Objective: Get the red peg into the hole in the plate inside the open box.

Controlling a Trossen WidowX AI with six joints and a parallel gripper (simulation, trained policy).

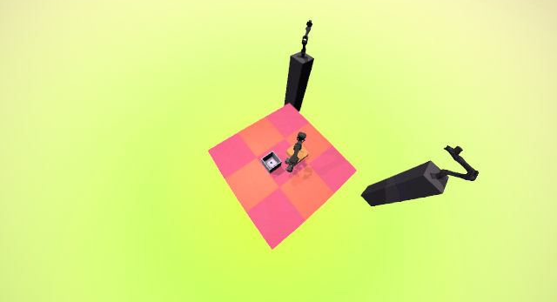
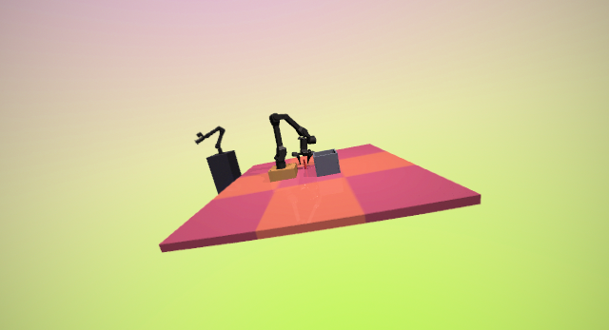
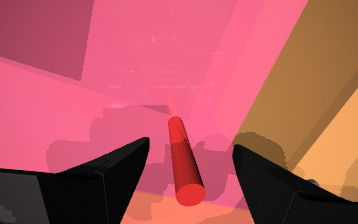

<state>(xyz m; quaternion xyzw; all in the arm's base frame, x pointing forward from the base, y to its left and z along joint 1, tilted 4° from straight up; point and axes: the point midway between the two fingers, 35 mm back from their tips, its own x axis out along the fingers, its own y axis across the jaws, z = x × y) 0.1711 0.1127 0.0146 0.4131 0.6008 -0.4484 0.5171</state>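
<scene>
Right now the red peg is 1 cm ahead of my gripper tip. From my gripper tip the other things lie so: plate (16 cm ahead, 17 cm to the right).
</scene>
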